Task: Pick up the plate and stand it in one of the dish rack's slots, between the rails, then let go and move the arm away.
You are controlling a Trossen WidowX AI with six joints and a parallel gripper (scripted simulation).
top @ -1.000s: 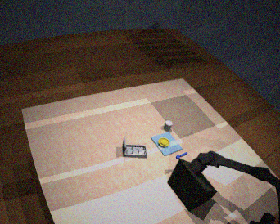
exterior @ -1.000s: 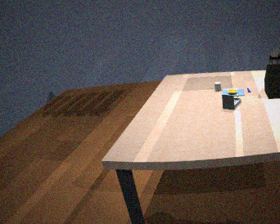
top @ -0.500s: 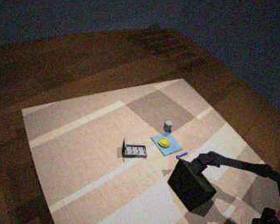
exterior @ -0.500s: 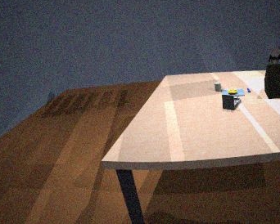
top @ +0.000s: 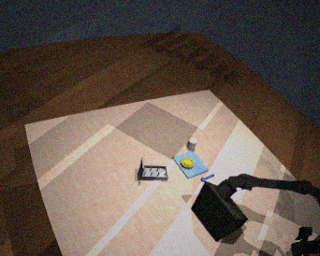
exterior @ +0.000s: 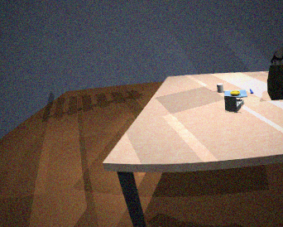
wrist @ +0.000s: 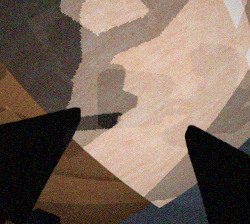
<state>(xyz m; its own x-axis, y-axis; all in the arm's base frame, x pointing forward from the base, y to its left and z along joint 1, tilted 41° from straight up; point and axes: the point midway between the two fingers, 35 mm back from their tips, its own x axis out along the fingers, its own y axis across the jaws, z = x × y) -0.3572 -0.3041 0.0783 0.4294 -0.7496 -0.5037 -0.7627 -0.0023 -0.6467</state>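
Now: gripper tip 67 cm short of the yellow plate, 25 cm to the right of it and 2 cm above it. Round my gripper tip: blue mat (67 cm ahead, 23 cm to the left, 3 cm below); blue spoon (56 cm ahead, 19 cm to the left, 3 cm below); grey dish rack (66 cm ahead, 43 cm to the left, 1 cm below).
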